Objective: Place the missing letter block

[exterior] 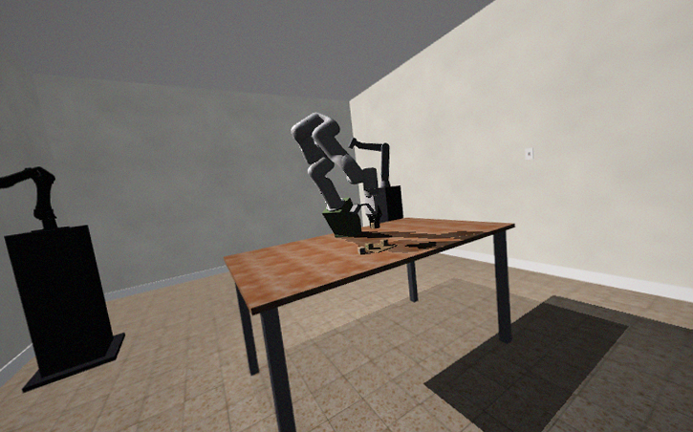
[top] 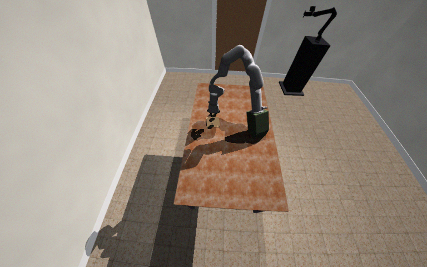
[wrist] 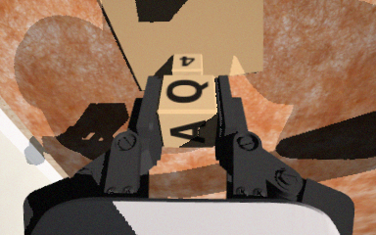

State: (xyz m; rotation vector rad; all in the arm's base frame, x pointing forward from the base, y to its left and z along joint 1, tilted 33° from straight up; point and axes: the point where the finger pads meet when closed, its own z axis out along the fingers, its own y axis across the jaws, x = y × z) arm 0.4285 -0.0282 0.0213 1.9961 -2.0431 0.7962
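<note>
The tan mat lies 12 cm below my hand. Also, from my hand: D block (11 cm below, 5 cm to the left, 1 cm ahead).
</note>
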